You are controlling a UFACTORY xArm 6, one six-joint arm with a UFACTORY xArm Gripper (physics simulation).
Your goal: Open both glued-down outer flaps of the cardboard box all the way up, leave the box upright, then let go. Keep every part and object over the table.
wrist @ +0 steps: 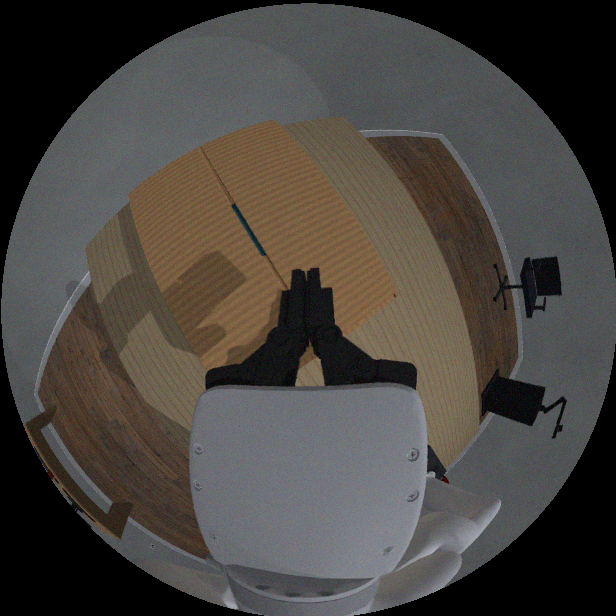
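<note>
A brown cardboard box (258, 235) stands upright on a light wooden table top, seen from above. Its two outer flaps lie flat and closed, meeting at a seam (229, 195) that runs diagonally from upper left to lower right. A short blue-green strip (248, 228) lies on the seam near its middle. My gripper (305, 274) is shut with nothing between the black fingers. Its tips hover over the near end of the seam, close to the box's front edge. The gripper's shadow falls on the left flap.
The light table top (402, 275) extends right of and in front of the box, with its edge curving at the right. Dark wood floor (459, 229) lies beyond. Two black camera stands (534, 284) (517, 402) are on the right.
</note>
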